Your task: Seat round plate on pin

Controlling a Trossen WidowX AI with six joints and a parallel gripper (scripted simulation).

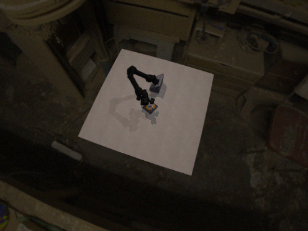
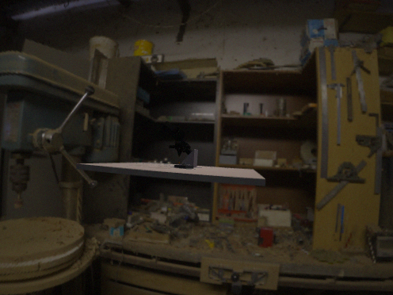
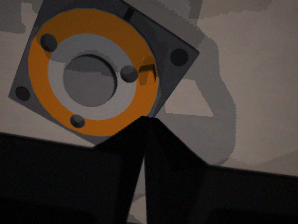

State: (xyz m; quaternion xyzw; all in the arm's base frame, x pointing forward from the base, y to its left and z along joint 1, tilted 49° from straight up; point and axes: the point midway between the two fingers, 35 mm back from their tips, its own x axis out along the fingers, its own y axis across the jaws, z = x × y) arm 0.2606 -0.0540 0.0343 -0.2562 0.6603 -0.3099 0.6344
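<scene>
The round plate lies 6 cm below my gripper tip, 3 cm to the left of it and 1 cm ahead of it.
</scene>
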